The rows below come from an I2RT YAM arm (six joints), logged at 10 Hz.
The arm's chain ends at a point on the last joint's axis. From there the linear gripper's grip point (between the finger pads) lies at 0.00 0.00 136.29 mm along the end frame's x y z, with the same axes.
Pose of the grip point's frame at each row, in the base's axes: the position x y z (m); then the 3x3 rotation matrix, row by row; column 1 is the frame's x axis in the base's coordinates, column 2 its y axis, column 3 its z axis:
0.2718 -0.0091 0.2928; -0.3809 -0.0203 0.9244; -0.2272 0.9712 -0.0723; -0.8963 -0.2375 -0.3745
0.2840 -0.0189 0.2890; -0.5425 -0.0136 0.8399; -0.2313 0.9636 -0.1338; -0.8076 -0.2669 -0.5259
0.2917 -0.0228 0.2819; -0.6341 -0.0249 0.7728; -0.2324 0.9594 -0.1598; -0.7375 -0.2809 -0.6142
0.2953 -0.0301 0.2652; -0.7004 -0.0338 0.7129; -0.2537 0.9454 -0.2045; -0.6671 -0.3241 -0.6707
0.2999 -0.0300 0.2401; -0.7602 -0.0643 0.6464; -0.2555 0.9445 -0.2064; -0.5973 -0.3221 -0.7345
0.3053 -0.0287 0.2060; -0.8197 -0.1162 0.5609; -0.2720 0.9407 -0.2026; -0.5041 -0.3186 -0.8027
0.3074 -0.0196 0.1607; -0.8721 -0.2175 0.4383; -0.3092 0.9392 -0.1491; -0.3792 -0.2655 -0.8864
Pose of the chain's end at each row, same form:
0.1458 0.0008 0.3438; -0.3809 -0.0203 0.9244; -0.2272 0.9712 -0.0723; -0.8963 -0.2375 -0.3745
0.1695 -0.0007 0.3607; -0.5425 -0.0136 0.8399; -0.2313 0.9636 -0.1338; -0.8076 -0.2669 -0.5259
0.1864 -0.0010 0.3656; -0.6341 -0.0249 0.7728; -0.2324 0.9594 -0.1598; -0.7375 -0.2809 -0.6142
0.1981 -0.0022 0.3566; -0.7004 -0.0338 0.7129; -0.2537 0.9454 -0.2045; -0.6671 -0.3241 -0.6707
0.2118 -0.0019 0.3402; -0.7602 -0.0643 0.6464; -0.2555 0.9445 -0.2064; -0.5973 -0.3221 -0.7345
0.2289 -0.0011 0.3154; -0.8197 -0.1162 0.5609; -0.2720 0.9407 -0.2026; -0.5041 -0.3186 -0.8027
0.2477 0.0007 0.2815; -0.8721 -0.2175 0.4383; -0.3092 0.9392 -0.1491; -0.3792 -0.2655 -0.8864

